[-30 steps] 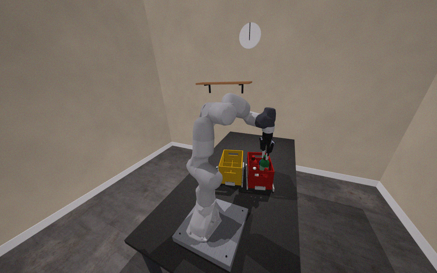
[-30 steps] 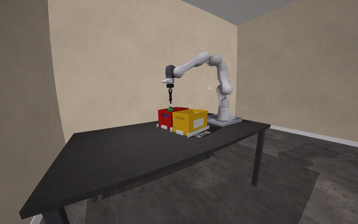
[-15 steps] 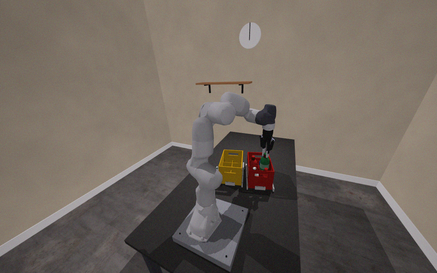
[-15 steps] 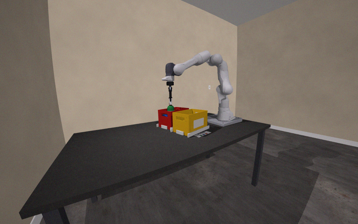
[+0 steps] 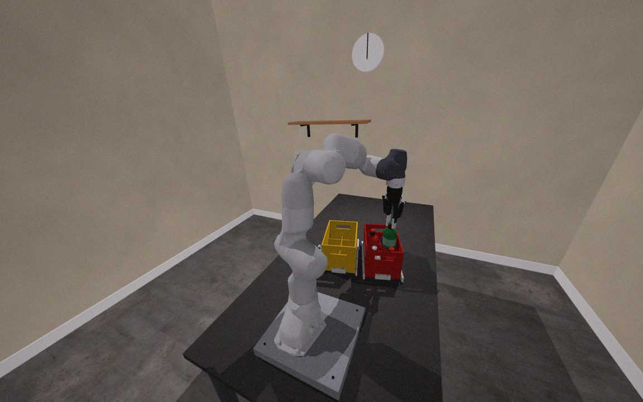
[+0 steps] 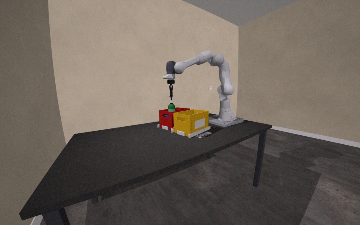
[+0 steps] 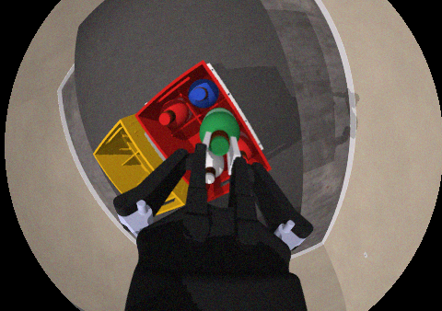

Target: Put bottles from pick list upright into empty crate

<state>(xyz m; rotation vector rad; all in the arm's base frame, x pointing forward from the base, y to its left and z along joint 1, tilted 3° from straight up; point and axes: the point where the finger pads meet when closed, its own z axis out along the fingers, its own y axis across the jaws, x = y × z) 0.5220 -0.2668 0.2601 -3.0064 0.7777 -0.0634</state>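
Now: hand 8 cm above the green-labelled bottle. Round my hand: white-capped bottle 11 cm behind, 6 cm to the left, 19 cm below; red crate 1 cm behind, 4 cm to the left, 19 cm below; blue-labelled bottle 8 cm ahead, 2 cm to the left, 19 cm below.
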